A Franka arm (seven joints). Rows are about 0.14 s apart.
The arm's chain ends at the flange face. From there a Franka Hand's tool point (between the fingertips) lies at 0.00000 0.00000 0.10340 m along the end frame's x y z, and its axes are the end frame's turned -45 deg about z.
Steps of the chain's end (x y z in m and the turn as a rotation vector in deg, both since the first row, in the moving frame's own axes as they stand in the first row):
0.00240, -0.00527, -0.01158, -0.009, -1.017, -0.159
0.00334, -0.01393, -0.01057, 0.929, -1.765, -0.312
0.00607, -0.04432, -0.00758, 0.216, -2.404, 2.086
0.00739, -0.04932, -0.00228, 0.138, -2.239, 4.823
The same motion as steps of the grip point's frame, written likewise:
0.00411, -0.00331, -0.01160, 0.713, -0.725, -0.159
0.01114, -0.01092, -0.01063, 1.905, -0.591, -0.312
0.03290, -0.03044, -0.00767, 1.853, -1.547, 2.086
0.03755, -0.03279, -0.00236, 1.681, -1.486, 4.823

